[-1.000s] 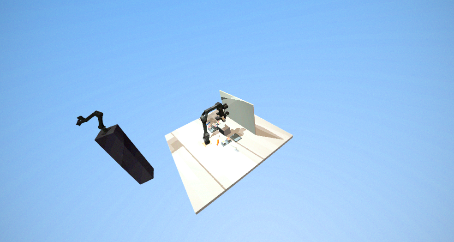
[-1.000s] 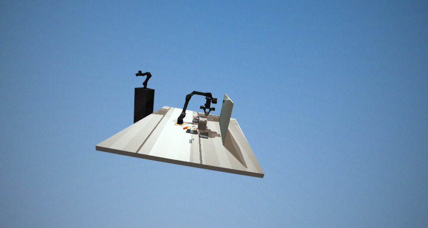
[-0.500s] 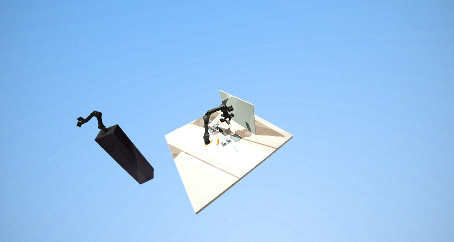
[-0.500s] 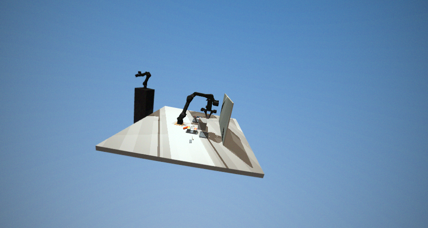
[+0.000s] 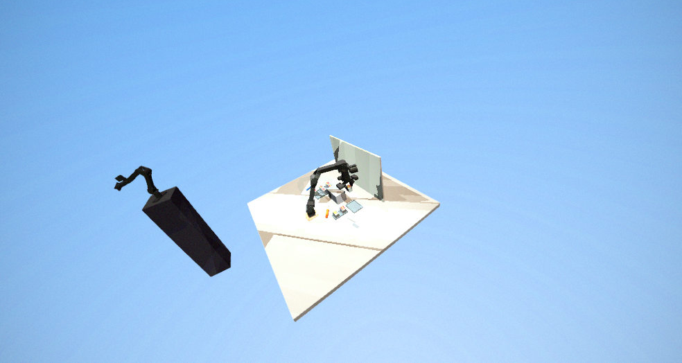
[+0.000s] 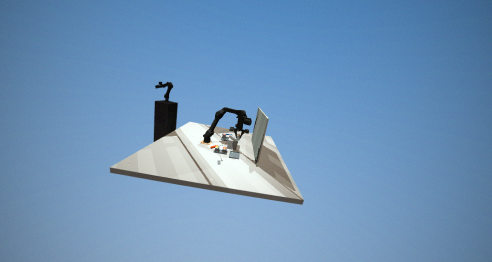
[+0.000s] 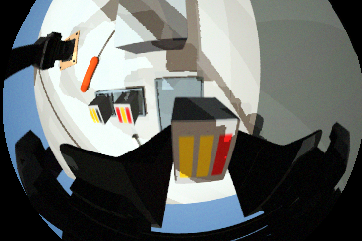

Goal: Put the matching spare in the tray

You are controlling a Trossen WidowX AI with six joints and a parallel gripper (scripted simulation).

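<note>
Right now the flat tray is 4 cm to the right of my gripper tip and 16 cm below it. Also, from my gripper tip: tall mirror-like panel (17 cm ahead, 20 cm to the left, 6 cm above); grey mounted unit (8 cm behind, 17 cm to the left, 12 cm below); spare (2 cm above).
</note>
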